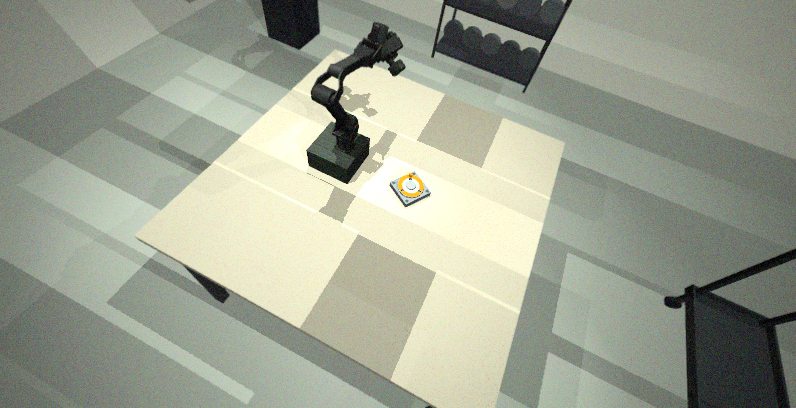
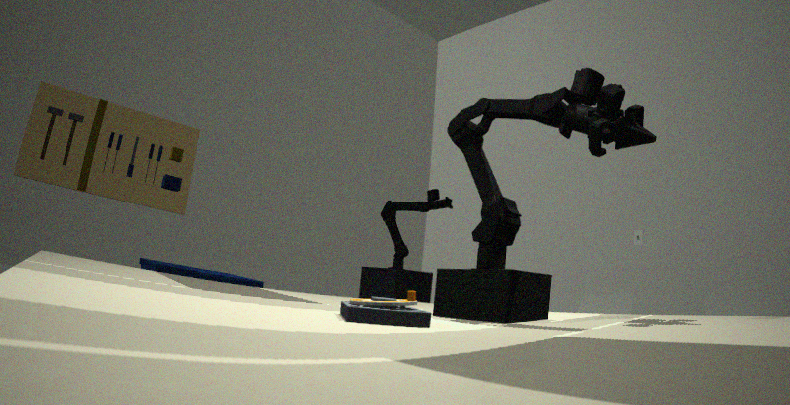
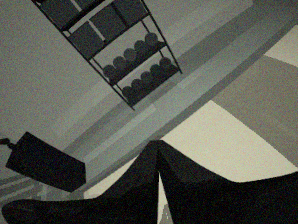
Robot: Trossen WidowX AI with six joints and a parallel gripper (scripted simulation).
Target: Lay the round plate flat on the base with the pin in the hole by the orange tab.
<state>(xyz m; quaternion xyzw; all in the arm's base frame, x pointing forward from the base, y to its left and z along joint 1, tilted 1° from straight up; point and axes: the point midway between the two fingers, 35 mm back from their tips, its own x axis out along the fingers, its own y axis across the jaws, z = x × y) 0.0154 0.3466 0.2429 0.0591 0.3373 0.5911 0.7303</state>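
Now: the base 37 cm to the right of my gripper tip, 31 cm below it and 29 cm ahead of it.
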